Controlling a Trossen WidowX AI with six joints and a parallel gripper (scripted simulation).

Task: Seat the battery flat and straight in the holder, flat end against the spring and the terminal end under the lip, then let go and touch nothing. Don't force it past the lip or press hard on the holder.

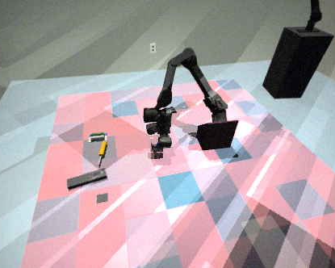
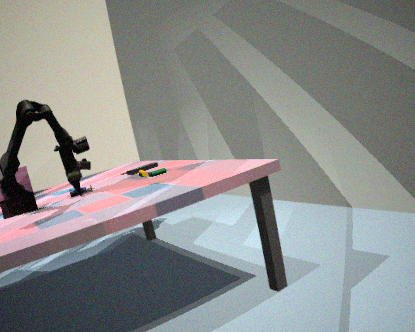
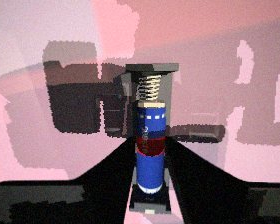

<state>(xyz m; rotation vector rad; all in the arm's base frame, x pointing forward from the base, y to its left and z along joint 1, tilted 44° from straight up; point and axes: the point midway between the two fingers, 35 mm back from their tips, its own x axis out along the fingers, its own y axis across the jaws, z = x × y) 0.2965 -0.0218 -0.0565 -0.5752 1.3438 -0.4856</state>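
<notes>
The battery lies 1 cm above my gripper tip. From my gripper tip the other things lie so: yellow screwdriver 30 cm ahead, 5 cm to the left; then small dark square 28 cm to the left, 27 cm ahead, 1 cm below; then white object 34 cm ahead, 9 cm to the right.
</notes>
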